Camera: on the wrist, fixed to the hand. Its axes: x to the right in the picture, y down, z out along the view.
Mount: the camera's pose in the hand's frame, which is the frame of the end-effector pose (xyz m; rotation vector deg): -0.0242 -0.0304 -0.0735 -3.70 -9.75 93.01
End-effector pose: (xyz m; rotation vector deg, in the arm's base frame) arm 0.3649 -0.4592 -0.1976 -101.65 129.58 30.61
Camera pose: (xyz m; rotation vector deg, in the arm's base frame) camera 0.4041 -0.4742 -0.1258 -27.57 -169.25 -48.30
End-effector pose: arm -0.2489 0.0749 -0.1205 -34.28 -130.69 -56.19
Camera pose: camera -0.2250 -0.0041 -0.1103 -117.63 -63.14 -7.19
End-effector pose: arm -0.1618 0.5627 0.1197 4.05 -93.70 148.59
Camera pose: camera -0.1350 0.6411 0.1134 40.36 53.70 -77.33
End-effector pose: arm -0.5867 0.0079 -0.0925 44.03 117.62 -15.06
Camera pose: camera -0.6457 0.0074 -0.0339 112.01 44.08 35.82
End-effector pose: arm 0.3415 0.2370 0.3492 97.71 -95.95 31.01
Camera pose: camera 0.3813 0.3045 0.3770 -2.00 -164.96 55.67
